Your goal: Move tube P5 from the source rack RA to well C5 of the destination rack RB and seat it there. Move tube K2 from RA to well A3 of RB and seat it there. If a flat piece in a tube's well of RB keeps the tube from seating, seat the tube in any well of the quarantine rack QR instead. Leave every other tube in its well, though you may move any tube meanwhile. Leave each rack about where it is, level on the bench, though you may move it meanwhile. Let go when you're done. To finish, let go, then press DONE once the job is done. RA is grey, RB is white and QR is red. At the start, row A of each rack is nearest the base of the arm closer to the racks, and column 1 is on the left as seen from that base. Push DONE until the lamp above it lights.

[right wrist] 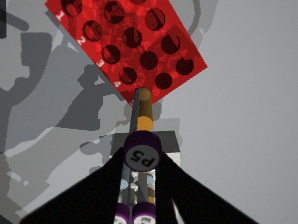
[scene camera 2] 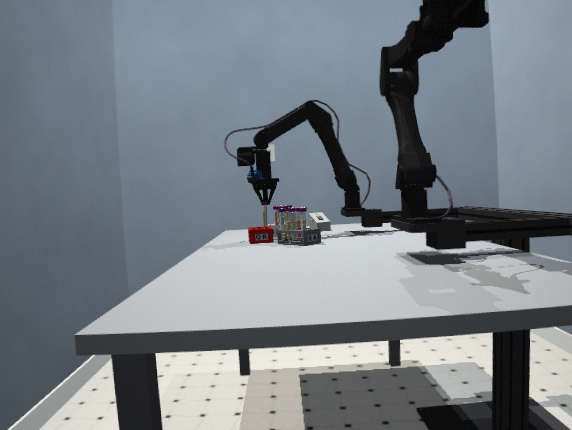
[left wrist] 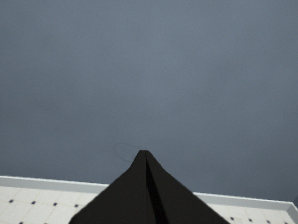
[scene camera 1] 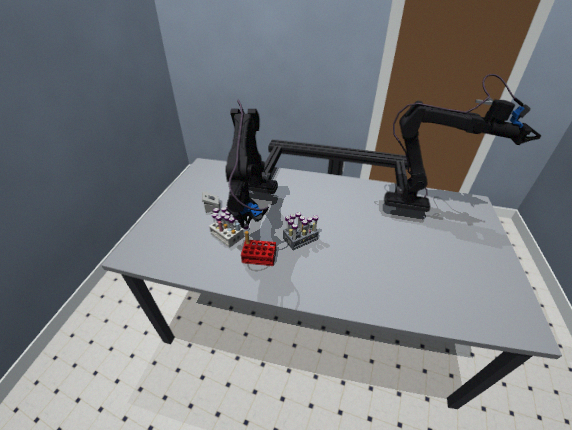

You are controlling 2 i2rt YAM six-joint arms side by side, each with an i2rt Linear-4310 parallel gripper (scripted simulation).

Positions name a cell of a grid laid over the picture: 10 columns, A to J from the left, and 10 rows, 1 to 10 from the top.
Scene:
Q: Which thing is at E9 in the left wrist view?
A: The left gripper.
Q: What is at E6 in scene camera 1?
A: A red rack QR.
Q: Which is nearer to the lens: the tube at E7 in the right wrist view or the red rack QR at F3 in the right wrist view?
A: The tube.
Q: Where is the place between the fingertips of the right gripper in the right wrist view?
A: E8

